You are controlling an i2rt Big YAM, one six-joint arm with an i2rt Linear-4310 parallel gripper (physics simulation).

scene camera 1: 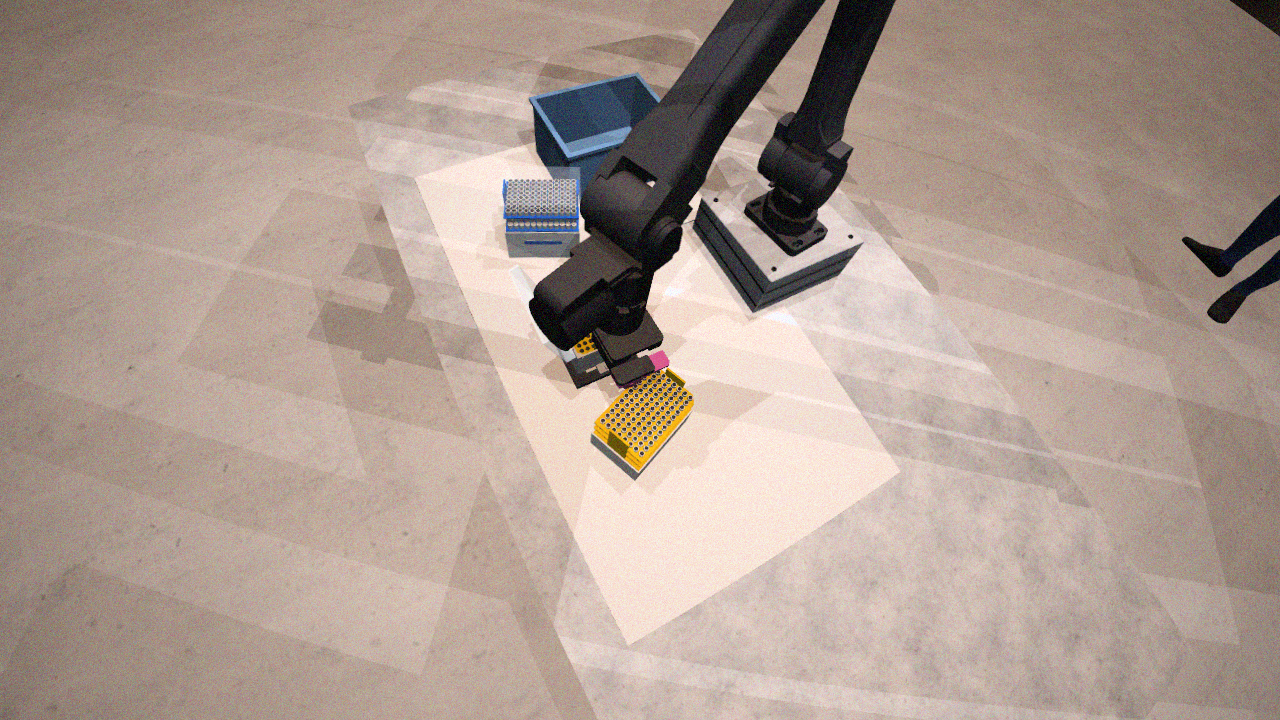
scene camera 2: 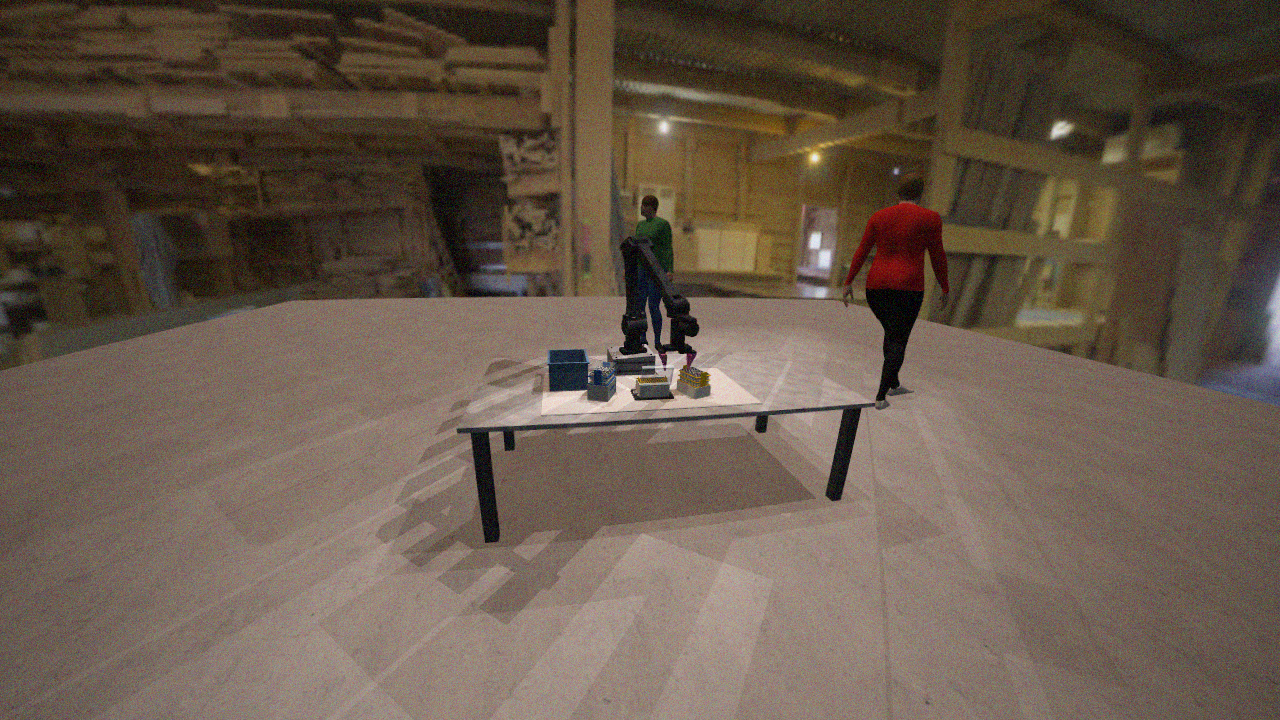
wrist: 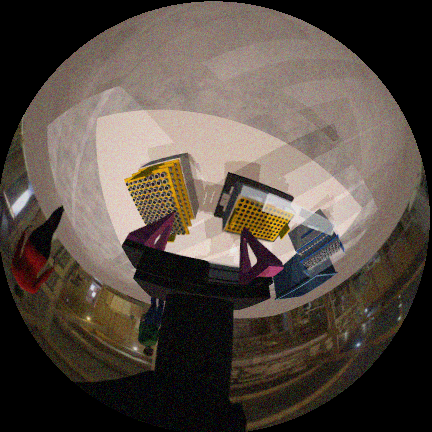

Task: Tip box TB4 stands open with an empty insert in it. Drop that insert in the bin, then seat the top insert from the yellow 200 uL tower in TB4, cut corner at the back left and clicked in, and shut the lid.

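Note:
TB4 (scene camera 2: 652,391) stands open in a dark holder, its clear lid (scene camera 1: 522,284) (wrist: 313,218) swung back. The yellow insert (scene camera 1: 584,345) (scene camera 2: 652,380) (wrist: 257,220) in it has empty holes. In scene camera 1 the arm hides most of the box. The yellow tower (scene camera 1: 644,417) (scene camera 2: 693,382) (wrist: 156,196) stands beside it, with grey tips in its top insert. My gripper (scene camera 1: 631,379) (scene camera 2: 676,364) (wrist: 208,222) is open and empty, its magenta fingers spread above the table. In the wrist view one fingertip overlaps the tower's edge and the other overlaps the empty insert's edge.
The blue bin (scene camera 1: 588,143) (scene camera 2: 567,370) (wrist: 304,284) stands at the far end of the pale mat (scene camera 1: 716,528). A blue tip tower (scene camera 1: 541,219) (scene camera 2: 601,385) (wrist: 316,247) stands between the bin and TB4. The arm's base block (scene camera 1: 760,277) is at the mat's side.

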